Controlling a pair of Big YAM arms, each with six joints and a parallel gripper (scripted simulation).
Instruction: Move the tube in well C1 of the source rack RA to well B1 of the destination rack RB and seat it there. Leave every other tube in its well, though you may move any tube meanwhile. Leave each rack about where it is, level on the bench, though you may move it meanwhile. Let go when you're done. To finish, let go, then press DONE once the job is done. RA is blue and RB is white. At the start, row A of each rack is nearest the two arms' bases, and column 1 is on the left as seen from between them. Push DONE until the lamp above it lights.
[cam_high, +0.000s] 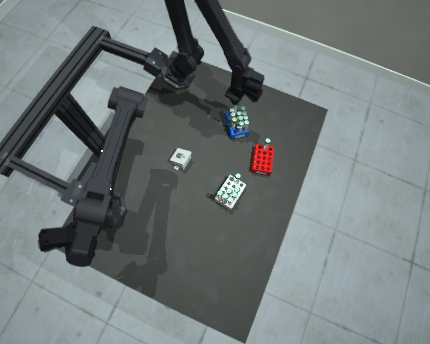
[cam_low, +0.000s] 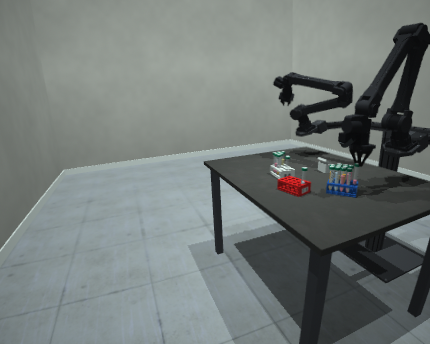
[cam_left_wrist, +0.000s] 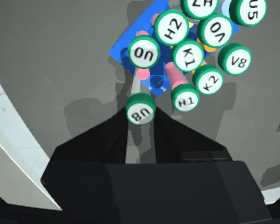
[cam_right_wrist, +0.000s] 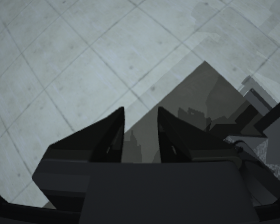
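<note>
Right now the tube is 60 mm below my left hand and 10 mm ahead of it. Round my left hand: white rack RB 380 mm to the right, 130 mm ahead, 110 mm below; then red rack 210 mm ahead, 170 mm to the right, 110 mm below; then white button box 310 mm to the right, 150 mm behind, 90 mm below.
</note>
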